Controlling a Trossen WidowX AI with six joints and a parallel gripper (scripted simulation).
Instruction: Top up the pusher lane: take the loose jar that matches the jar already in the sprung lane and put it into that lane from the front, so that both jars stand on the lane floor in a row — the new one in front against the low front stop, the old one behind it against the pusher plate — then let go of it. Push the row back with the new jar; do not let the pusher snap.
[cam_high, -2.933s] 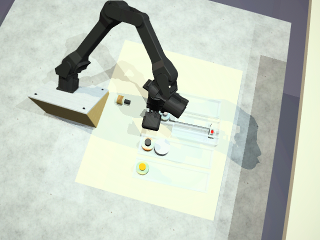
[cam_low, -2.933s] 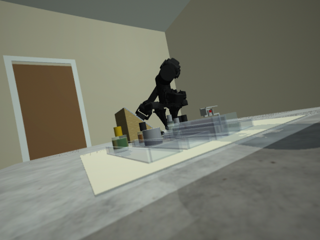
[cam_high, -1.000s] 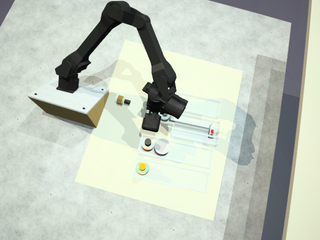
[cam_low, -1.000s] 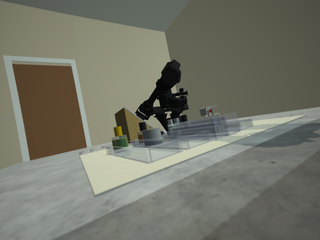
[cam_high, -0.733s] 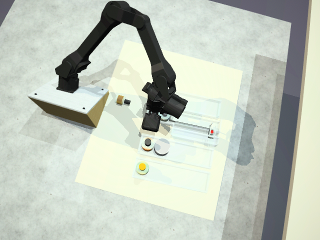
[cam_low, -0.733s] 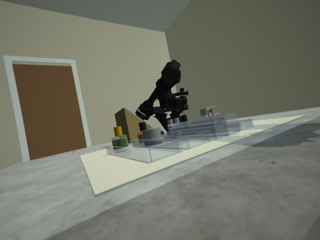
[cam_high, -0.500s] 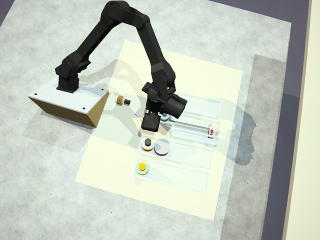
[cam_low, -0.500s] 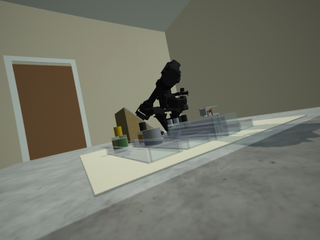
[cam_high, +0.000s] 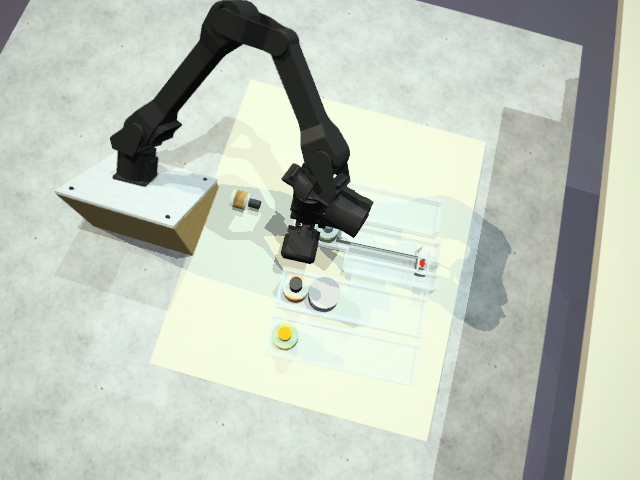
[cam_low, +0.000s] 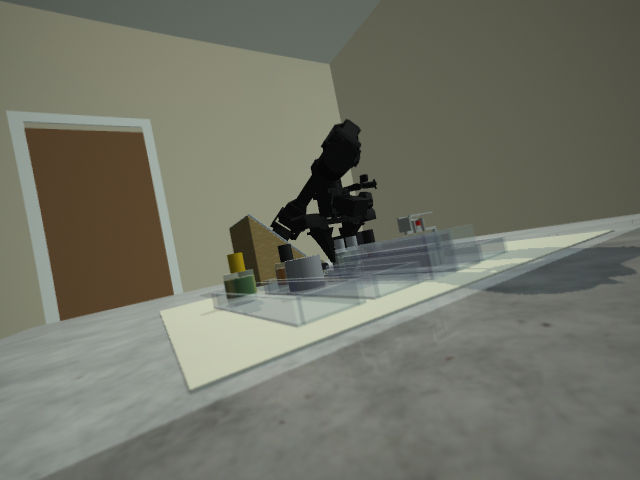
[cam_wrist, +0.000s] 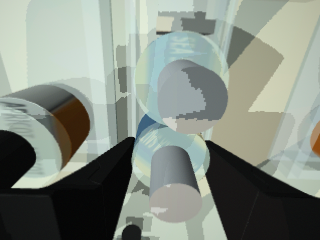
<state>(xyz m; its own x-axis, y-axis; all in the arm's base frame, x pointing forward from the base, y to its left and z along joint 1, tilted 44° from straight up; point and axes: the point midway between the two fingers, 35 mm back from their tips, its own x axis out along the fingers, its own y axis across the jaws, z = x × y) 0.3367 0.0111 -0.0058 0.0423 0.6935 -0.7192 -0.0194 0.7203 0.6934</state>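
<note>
Right now my gripper tip is 60 mm short of the grey puck and 130 mm to the left of it. Round my gripper tip: sprung lane: 150 mm ahead, 20 mm to the right, 10 mm below; then red mark: 230 mm ahead, 30 mm to the right, 40 mm above.
</note>
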